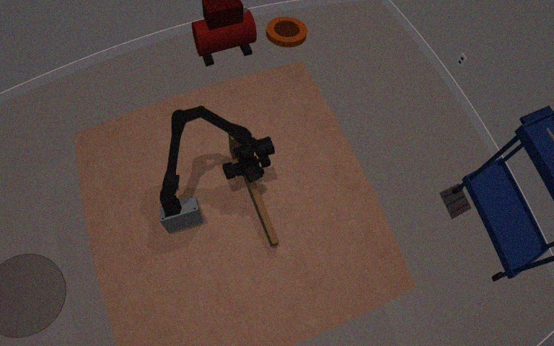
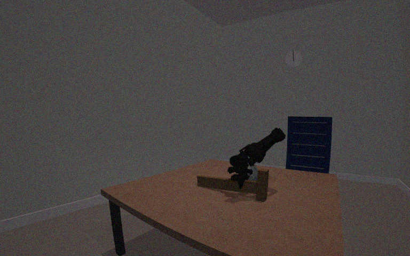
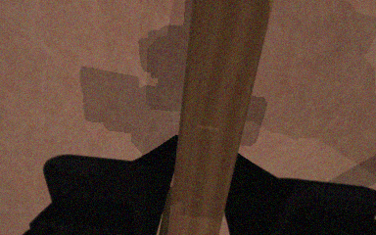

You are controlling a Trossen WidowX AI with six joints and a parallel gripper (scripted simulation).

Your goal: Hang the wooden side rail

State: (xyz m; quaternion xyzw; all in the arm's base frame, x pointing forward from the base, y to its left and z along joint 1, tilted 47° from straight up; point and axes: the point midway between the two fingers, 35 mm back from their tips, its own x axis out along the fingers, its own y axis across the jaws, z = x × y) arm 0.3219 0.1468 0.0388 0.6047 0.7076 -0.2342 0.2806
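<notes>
My gripper tip is now 10 mm past the headboard post, 120 mm to the right of it and 40 mm below it.
</notes>
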